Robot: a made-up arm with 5 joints.
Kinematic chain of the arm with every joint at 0, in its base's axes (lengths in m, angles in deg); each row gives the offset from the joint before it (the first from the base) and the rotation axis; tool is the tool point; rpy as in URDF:
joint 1: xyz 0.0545 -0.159 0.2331 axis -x
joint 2: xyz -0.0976 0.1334 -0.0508 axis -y
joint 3: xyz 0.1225 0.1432 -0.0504 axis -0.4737 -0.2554 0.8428
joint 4: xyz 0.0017 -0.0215 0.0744 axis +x
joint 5: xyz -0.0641 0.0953 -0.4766 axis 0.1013 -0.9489 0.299
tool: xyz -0.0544 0.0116 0.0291 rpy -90 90 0
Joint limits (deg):
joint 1: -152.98..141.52
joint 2: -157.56..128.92
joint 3: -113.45..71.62
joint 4: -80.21..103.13
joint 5: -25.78..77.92
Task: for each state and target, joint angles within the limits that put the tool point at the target. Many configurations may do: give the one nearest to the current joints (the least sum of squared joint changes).
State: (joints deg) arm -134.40 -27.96 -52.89 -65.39 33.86
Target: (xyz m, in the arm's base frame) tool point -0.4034 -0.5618 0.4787
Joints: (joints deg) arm -151.67 -44.66 -87.67 -64.95 27.05
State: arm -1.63 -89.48 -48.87 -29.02 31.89
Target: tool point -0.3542 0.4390 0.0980
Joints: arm -3.43 -77.78 -66.28 -10.20 23.56
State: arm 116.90 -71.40 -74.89 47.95 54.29
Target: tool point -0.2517 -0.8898 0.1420
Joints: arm 126.90 -109.09 -97.20 41.61 51.65
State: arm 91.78 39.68 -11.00 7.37 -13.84
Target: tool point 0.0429 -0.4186 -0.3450
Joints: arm 74.32 9.75 -7.54 12.03 -12.72
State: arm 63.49 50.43 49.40 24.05 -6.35
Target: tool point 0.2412 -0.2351 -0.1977
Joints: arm 43.92 44.15 63.20 27.46 -13.52
